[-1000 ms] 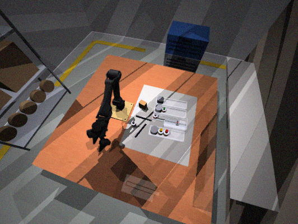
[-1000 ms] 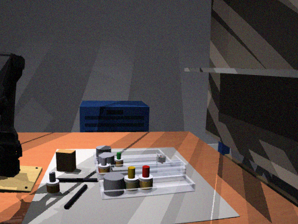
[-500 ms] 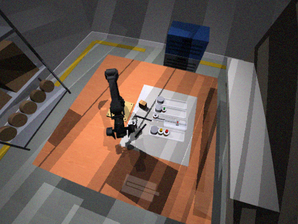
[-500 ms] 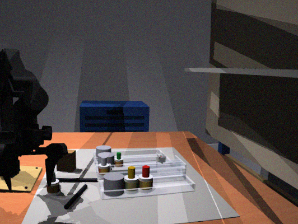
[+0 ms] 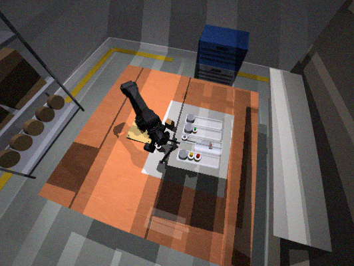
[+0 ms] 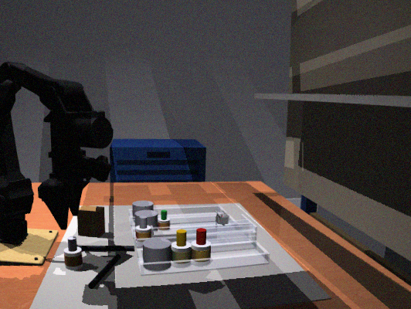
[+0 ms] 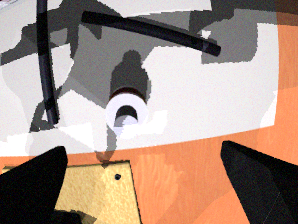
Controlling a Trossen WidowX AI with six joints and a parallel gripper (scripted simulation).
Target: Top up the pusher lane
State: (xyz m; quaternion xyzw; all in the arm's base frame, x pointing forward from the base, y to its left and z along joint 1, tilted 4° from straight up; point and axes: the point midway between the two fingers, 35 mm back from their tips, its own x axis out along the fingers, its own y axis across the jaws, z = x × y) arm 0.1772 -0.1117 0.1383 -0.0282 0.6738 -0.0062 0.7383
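The brown block lies 20 cm to the left of my gripper tip and 7 cm below it. The rest, counted from my gripper tip: clear lane rack: 29 cm ahead, 15 cm to the left, 8 cm below.
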